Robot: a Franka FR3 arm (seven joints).
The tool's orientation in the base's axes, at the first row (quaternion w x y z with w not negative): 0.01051, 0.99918, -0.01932, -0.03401
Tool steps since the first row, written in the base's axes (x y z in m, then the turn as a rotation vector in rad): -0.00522, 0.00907, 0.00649, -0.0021, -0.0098, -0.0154; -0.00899, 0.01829, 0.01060, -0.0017, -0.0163, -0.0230; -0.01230, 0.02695, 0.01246, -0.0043, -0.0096, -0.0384; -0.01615, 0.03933, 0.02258, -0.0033, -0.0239, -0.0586; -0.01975, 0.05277, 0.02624, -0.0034, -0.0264, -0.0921; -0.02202, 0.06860, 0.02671, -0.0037, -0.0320, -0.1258
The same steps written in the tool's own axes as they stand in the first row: -0.00600, -0.00872, -0.00630, -0.0007, 0.0095, 0.0157; -0.01040, -0.01770, -0.01032, 0.0005, 0.0158, 0.0234; -0.01416, -0.02618, -0.01212, -0.0013, 0.0089, 0.0388; -0.01917, -0.03818, -0.02219, 0.0016, 0.0227, 0.0591; -0.02354, -0.05138, -0.02586, 0.0039, 0.0244, 0.0926; -0.02645, -0.06710, -0.02649, 0.0061, 0.0293, 0.1264
